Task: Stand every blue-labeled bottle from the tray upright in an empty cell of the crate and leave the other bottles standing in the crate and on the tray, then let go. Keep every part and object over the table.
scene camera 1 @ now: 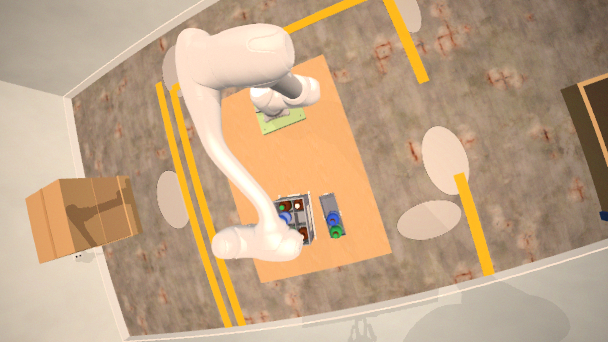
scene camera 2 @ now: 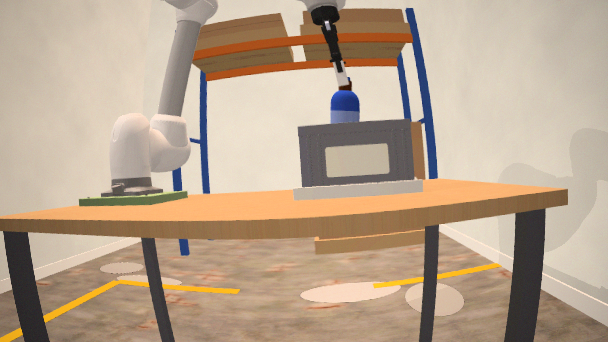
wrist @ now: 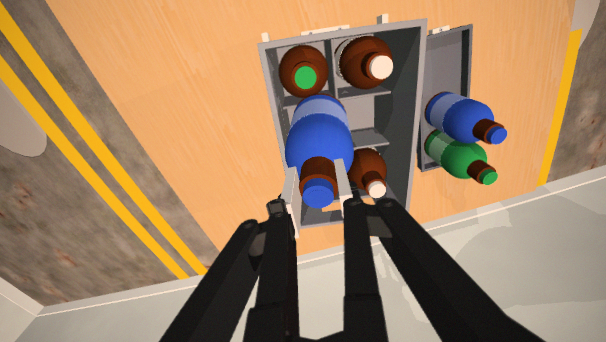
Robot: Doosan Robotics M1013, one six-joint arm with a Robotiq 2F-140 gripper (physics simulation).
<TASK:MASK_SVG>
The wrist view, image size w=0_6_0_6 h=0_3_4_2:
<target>my gripper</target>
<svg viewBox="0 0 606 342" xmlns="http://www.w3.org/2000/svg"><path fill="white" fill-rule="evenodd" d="M159 340L159 342L230 342L259 277L255 306L248 310L242 342L389 342L370 236L379 237L381 244L442 342L546 342L506 315L397 200L382 198L376 202L376 205L364 203L360 197L357 184L354 181L348 181L343 158L334 160L344 230L345 296L343 297L343 331L320 339L300 337L296 238L299 238L302 196L299 190L299 177L295 166L287 169L282 193L277 199L273 199L266 204L269 215L268 220L258 223L256 219L248 219L238 226Z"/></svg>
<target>green bottle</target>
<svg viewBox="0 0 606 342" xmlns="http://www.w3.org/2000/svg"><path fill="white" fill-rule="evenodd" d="M427 136L424 142L425 153L453 177L459 179L473 178L479 184L491 185L497 180L498 174L496 169L487 164L487 154L483 147L476 142L458 142L438 129L433 130Z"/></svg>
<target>green-capped bottle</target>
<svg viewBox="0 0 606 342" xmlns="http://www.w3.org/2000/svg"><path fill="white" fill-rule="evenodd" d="M297 45L283 55L279 64L279 79L288 93L295 97L305 98L311 94L319 93L324 88L328 79L329 68L326 58L317 48L310 45Z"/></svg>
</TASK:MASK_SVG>
